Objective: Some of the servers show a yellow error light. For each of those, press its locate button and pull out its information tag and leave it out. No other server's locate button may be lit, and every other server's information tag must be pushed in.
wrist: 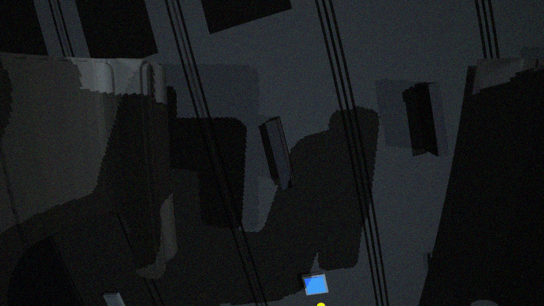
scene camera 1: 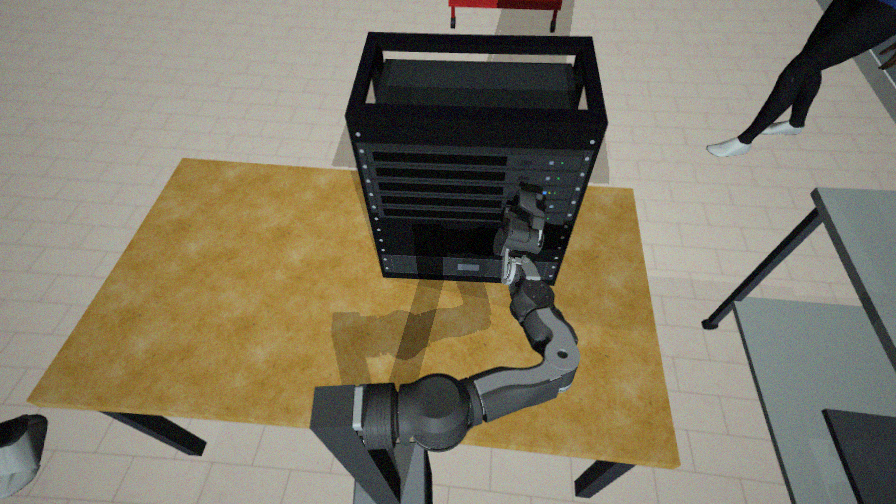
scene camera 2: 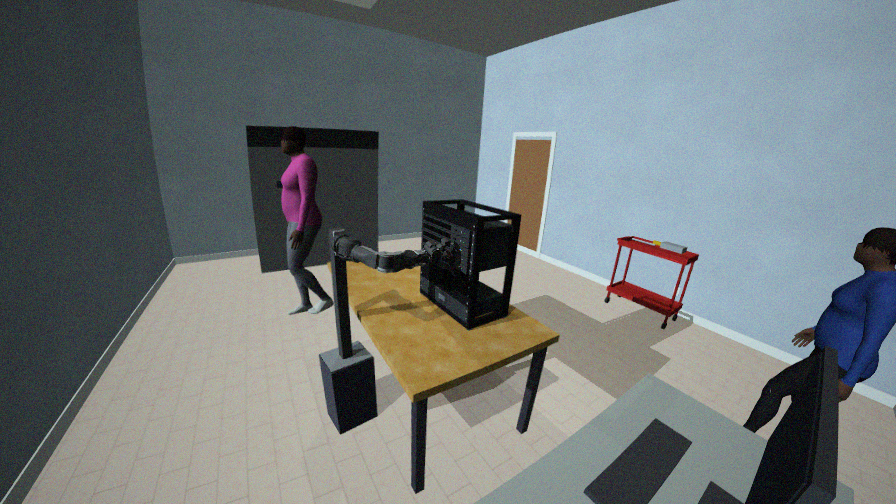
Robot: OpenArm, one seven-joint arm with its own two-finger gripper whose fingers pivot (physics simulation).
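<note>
The black rack [scene camera 1: 476,127] [scene camera 2: 510,269] holds several servers. One server's locate button [scene camera 1: 545,192] [wrist: 316,284] is lit blue, beside its yellow error light [scene camera 1: 550,193] [wrist: 321,304]. My gripper [scene camera 1: 531,189] [wrist: 286,187] is partly open at the rack's front. That server's information tag [wrist: 277,152] stands between the spread fingers in the wrist view, apart from both; how far out it is, I cannot tell. The neighbouring server's tag [wrist: 422,120] is near the right finger. An unlit locate button [wrist: 114,299] shows at lower left. In scene camera 1, unlit buttons [scene camera 1: 551,162] [scene camera 1: 547,178] show above the lit one. Other tags are hidden or too dark.
The rack stands on the wooden table [scene camera 1: 219,282] [scene camera 2: 451,360]. A red cart [scene camera 2: 645,297] stands behind. A grey desk [scene camera 1: 795,357] [scene camera 2: 582,445] is to the right. A person in blue [scene camera 2: 858,313] and one in pink [scene camera 2: 300,188] stand away from the table.
</note>
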